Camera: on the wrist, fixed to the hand. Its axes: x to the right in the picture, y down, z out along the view.
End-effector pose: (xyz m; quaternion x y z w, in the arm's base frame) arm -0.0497 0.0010 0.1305 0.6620 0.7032 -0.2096 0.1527
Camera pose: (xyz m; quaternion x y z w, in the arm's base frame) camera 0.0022 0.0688 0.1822 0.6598 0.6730 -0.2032 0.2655
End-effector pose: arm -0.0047 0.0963 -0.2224 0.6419 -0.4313 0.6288 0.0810
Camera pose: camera -0.1020 0.1056 -0.2023 0.6634 -0.5085 0.5450 0.0658
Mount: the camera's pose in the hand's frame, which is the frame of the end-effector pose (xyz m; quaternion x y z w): 0.0293 0.0493 -0.0817 -0.0732 -0.0801 0.0430 0.9932
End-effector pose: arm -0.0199 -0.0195 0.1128 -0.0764 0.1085 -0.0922 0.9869
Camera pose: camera -0.0023 0.0119 0.0197 -0.1508 0.0387 -0.0351 0.9872
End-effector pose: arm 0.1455 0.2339 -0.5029 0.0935 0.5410 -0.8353 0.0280
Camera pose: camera 0.1343 0.2894 -0.5851 0.0472 0.5922 -0.7963 0.1139
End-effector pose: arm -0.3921 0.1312 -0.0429 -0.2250 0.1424 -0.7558 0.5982
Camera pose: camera -0.3977 0.0864 -0.1319 -0.3217 0.1585 -0.6965 0.6216
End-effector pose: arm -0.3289 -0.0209 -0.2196 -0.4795 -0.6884 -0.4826 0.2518
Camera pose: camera -0.3060 -0.0790 -0.1417 -0.5629 -0.6479 -0.4804 0.1806
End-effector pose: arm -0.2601 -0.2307 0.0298 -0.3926 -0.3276 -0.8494 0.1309
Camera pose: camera -0.3032 -0.3206 0.0352 -0.4816 -0.2568 -0.8305 0.1115
